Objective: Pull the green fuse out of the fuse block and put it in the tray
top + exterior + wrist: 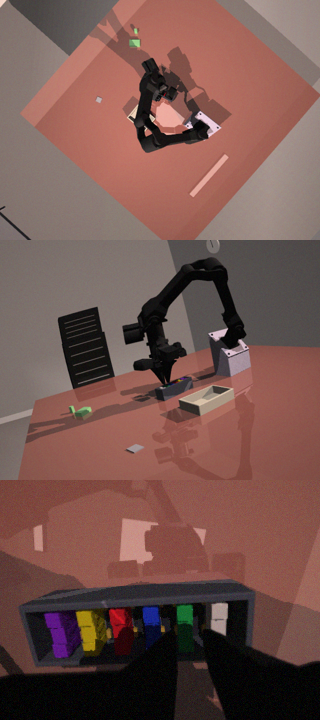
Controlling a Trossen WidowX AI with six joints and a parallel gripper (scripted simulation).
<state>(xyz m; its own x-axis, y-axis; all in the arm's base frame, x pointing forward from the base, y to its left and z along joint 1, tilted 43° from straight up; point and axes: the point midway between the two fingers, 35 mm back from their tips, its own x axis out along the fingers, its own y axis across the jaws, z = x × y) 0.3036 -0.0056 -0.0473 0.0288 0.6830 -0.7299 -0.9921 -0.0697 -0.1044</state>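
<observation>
Now: gripper tip 20 mm above the green fuse. From my gripper tip the other things lie so: white fuse: 20 mm below, 20 mm ahead; then blue fuse: 20 mm below, 20 mm behind; then red fuse: 40 mm behind, 20 mm below.
</observation>
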